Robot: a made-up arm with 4 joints.
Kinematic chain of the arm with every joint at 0, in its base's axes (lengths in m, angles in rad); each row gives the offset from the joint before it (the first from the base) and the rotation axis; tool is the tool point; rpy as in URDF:
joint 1: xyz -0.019 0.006 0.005 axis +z
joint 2: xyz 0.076 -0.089 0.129 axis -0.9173 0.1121 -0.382
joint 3: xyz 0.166 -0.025 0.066 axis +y
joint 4: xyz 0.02 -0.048 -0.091 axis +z
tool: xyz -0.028 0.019 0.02 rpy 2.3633 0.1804 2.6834
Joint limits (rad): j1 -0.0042..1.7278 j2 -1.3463..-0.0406 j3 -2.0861..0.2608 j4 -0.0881..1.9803
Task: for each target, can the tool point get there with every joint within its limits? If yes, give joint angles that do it. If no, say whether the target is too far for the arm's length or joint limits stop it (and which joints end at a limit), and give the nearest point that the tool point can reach.
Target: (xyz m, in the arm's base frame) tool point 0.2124 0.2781 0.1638
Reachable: yes | joints 1.2138 -1.0778 -1.6633 1.2587
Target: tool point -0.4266 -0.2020 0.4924
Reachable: no: too far | nearest point -0.0053 0.2464 0.1475 | short by 0.705 m
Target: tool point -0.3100 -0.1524 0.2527
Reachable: no: joint limits stop it (at a limit: joint 1, joint 2, joint 3, joint 4) | nearest point 0.0040 0.2358 0.1433 | short by 0.511 m
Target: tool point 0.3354 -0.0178 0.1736
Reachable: yes | joints 0.3426 -0.5793 -1.6648 0.8296
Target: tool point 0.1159 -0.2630 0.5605
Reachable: no: too far | nearest point 0.2783 -0.1912 0.2440 | short by 0.363 m
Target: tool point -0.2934 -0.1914 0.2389
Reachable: no: joint limits stop it (at a limit: joint 1, joint 2, joint 3) | nearest point 0.1918 -0.1565 0.1328 | short by 0.498 m
